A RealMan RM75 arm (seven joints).
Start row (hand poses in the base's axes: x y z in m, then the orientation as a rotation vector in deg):
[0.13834 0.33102 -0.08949 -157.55 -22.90 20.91]
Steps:
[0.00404 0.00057 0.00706 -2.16 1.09 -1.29]
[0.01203 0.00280 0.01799 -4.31 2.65 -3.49]
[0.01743 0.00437 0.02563 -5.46 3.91 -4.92]
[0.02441 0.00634 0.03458 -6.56 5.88 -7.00]
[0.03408 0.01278 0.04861 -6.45 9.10 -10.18]
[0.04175 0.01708 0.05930 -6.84 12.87 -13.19]
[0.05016 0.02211 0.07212 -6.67 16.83 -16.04]
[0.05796 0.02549 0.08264 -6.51 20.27 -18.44]
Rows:
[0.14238 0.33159 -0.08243 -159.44 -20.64 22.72]
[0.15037 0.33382 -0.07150 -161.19 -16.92 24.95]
[0.15577 0.33539 -0.06386 -161.95 -14.44 26.67]
[0.16275 0.33736 -0.05491 -162.38 -10.82 29.18]
[0.17242 0.34380 -0.04088 -161.06 -5.50 32.65]
[0.18009 0.34810 -0.03019 -159.76 -0.21 37.03]
[0.18850 0.35313 -0.01737 -157.63 4.77 41.40]
[0.19630 0.35651 -0.00685 -155.58 8.95 45.14]

